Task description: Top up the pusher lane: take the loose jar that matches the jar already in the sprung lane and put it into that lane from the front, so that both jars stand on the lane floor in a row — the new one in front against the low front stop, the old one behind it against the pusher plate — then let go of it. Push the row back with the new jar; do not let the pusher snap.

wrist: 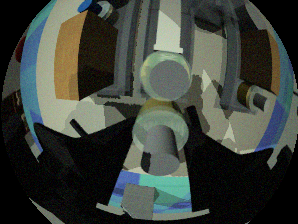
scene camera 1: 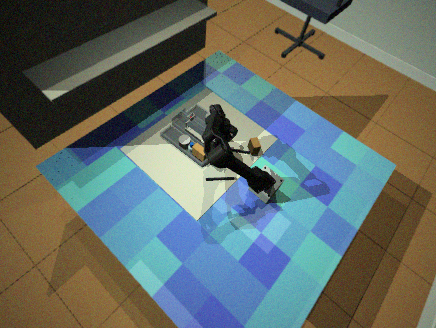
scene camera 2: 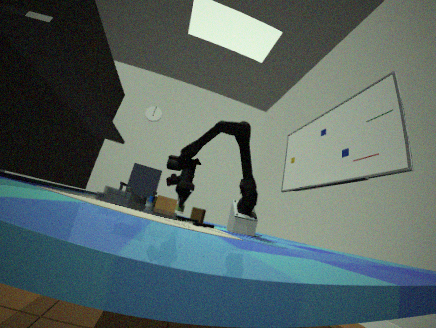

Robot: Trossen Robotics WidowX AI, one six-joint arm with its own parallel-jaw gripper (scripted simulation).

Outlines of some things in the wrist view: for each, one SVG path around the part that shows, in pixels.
The gripper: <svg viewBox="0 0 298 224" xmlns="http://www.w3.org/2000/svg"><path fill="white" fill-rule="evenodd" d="M1 124L9 161L24 192L36 204L55 214L64 224L246 224L247 221L253 220L273 197L293 157L293 151L285 145L279 151L277 163L270 169L266 161L274 152L273 148L239 155L223 147L218 141L210 139L210 136L206 136L200 129L186 124L189 136L182 149L188 167L186 169L189 175L192 212L209 209L209 213L185 220L142 220L96 208L97 202L108 206L112 198L110 196L122 171L121 167L128 156L129 148L132 147L132 128L136 116L126 117L125 120L118 121L108 128L76 139L53 131L44 124L33 123L37 140L43 148L37 160L25 140L27 129L24 127L23 119L15 113Z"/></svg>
A brown box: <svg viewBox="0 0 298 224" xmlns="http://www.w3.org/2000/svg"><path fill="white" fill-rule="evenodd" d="M92 11L81 12L81 14L72 16L72 18L61 23L59 36L57 36L55 65L53 65L55 67L53 68L53 71L55 71L53 72L55 73L53 75L55 79L53 80L55 80L56 99L74 101L85 99L85 97L93 95L93 93L101 91L102 88L113 84L118 30L116 27L110 26L110 23L102 19L101 16L93 14Z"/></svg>
